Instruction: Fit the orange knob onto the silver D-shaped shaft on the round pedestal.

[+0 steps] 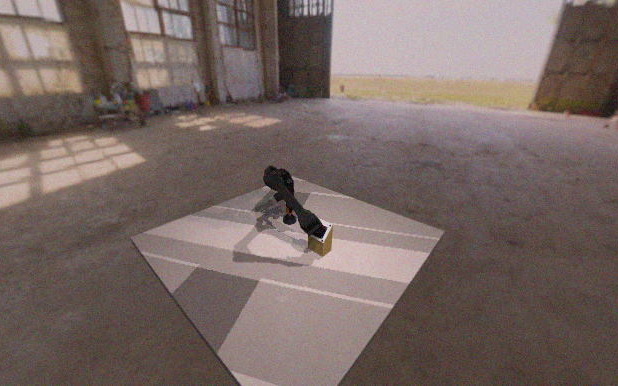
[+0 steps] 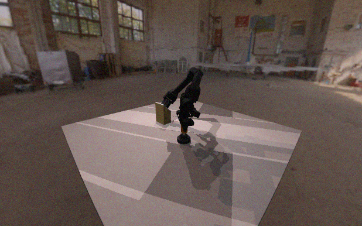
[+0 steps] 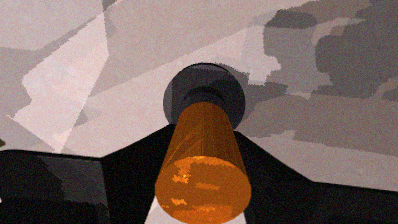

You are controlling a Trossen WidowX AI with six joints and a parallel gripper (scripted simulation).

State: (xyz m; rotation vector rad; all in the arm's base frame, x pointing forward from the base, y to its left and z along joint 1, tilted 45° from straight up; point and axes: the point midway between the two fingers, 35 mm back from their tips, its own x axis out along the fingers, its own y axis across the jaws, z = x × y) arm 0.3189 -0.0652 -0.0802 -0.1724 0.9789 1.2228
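The orange knob lies 3 cm above my gripper tip. Round my gripper tip: dark round pedestal 4 cm below.
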